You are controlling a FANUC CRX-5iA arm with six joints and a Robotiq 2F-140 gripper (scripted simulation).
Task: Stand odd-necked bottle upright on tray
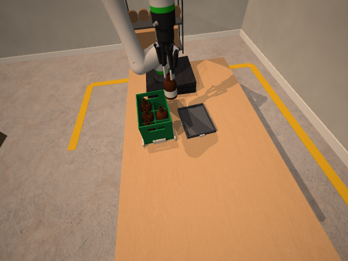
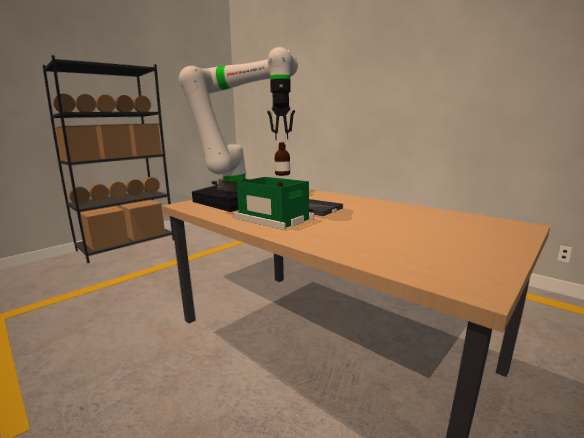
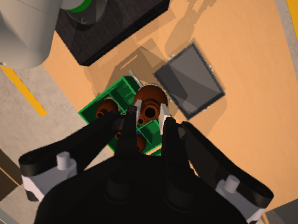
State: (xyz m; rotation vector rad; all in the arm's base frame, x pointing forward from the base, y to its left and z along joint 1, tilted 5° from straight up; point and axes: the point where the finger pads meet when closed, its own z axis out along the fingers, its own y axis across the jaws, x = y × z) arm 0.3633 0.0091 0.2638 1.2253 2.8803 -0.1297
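The glass bottle is 9 cm below my hand. From my hand the other things lie so: dark grey tray 8 cm ahead, 14 cm to the left, 34 cm below; then green crate 4 cm ahead, 12 cm to the right, 27 cm below.
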